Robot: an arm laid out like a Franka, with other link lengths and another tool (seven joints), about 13 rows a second.
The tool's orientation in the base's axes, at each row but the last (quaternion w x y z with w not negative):
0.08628, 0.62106, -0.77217, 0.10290
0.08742, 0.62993, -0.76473, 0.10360
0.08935, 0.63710, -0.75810, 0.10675
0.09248, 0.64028, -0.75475, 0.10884
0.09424, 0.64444, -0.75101, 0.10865
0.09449, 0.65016, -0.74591, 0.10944
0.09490, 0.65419, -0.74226, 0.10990
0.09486, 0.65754, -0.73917, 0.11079
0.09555, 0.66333, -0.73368, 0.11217
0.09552, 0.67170, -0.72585, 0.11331
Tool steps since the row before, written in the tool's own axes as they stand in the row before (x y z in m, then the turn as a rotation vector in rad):
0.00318, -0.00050, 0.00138, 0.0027, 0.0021, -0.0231
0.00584, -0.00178, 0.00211, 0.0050, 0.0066, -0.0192
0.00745, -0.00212, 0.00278, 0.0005, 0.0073, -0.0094
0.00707, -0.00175, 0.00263, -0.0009, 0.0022, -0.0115
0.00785, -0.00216, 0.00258, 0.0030, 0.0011, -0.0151
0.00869, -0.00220, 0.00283, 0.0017, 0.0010, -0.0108
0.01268, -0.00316, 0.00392, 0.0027, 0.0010, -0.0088
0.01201, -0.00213, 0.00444, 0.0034, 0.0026, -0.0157
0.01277, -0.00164, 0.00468, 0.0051, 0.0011, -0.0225
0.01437, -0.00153, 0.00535, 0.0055, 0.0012, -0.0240
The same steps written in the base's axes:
-0.00020, -0.00346, -0.00047, -0.0025, 0.0040, 0.0229
0.00062, -0.00642, -0.00040, -0.0074, 0.0017, 0.0195
0.00081, -0.00817, -0.00055, -0.0073, 0.0033, 0.0088
0.00057, -0.00771, -0.00047, -0.0020, 0.0044, 0.0107
0.00094, -0.00849, -0.00017, -0.0015, 0.0016, 0.0153
0.00100, -0.00935, -0.00016, -0.0012, 0.0016, 0.0108
0.00155, -0.01356, -0.00002, -0.0014, 0.0001, 0.0092
0.00073, -0.01294, -0.00073, -0.0031, 0.0016, 0.0159
0.00037, -0.01367, -0.00072, -0.0018, 0.0018, 0.0230
0.00046, -0.01538, -0.00088, -0.0020, 0.0019, 0.0245

